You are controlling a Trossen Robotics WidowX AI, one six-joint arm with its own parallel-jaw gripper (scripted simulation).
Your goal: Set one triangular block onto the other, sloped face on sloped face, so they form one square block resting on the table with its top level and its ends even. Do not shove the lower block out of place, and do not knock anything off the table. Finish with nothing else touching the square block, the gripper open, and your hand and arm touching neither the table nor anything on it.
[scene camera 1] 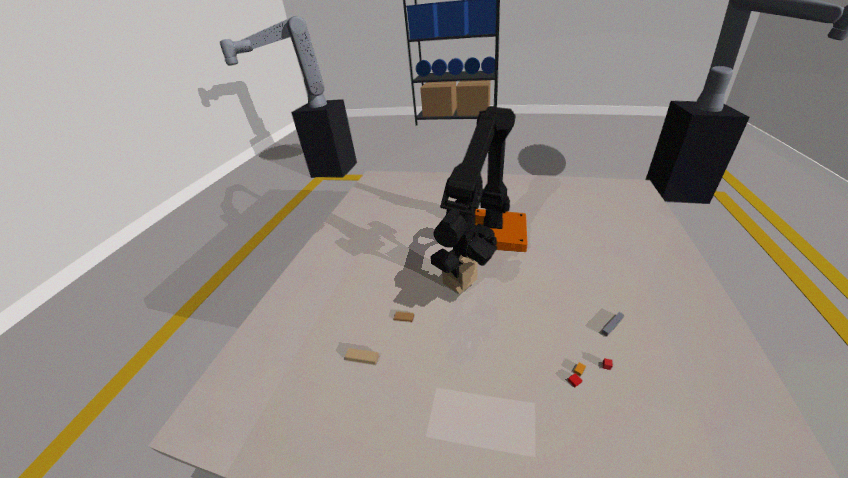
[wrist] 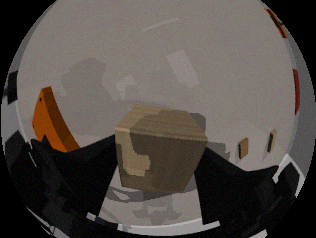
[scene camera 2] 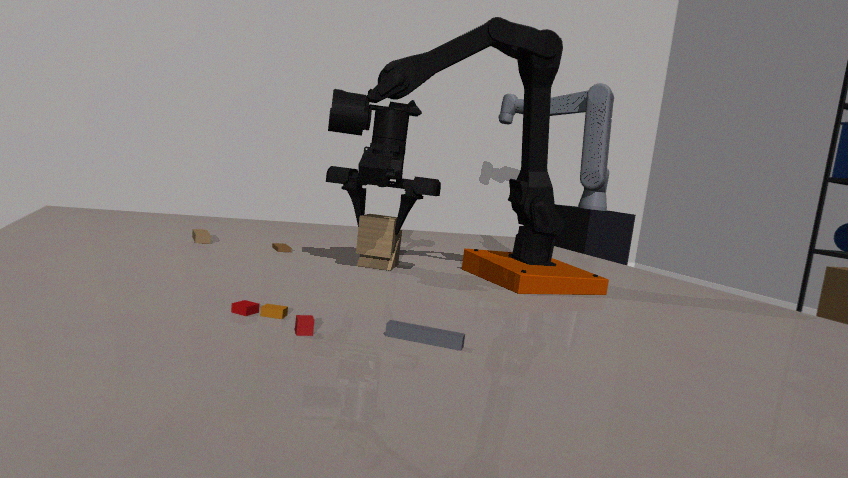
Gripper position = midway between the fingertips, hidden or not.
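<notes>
Here in scene camera 2 is my gripper (scene camera 2: 378,231), and what it holds is a tan triangular block (scene camera 2: 376,233); the same view gives me a grey bar (scene camera 2: 422,334). Scene camera 1 shows me the gripper (scene camera 1: 464,271). I find the gripper (wrist: 159,141) in the wrist view as well, while the grey bar is out of frame in the wrist view.
</notes>
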